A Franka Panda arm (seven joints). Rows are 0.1 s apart.
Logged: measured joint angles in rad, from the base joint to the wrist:
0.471 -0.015 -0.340 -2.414 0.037 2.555 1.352
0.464 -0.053 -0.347 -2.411 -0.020 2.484 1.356
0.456 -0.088 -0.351 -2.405 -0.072 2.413 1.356
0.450 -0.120 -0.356 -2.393 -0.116 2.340 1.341
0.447 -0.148 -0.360 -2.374 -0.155 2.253 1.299
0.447 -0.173 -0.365 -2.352 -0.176 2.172 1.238
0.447 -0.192 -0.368 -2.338 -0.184 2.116 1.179
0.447 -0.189 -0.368 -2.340 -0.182 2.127 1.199
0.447 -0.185 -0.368 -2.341 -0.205 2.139 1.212
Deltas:
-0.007 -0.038 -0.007 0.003 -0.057 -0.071 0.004
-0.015 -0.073 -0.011 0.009 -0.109 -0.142 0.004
-0.021 -0.105 -0.016 0.021 -0.153 -0.215 -0.011
-0.024 -0.133 -0.020 0.040 -0.192 -0.302 -0.053
-0.024 -0.158 -0.025 0.062 -0.213 -0.383 -0.114
-0.024 -0.177 -0.028 0.076 -0.221 -0.439 -0.173
-0.024 -0.174 -0.028 0.074 -0.219 -0.428 -0.153
-0.024 -0.170 -0.028 0.073 -0.242 -0.416 -0.140

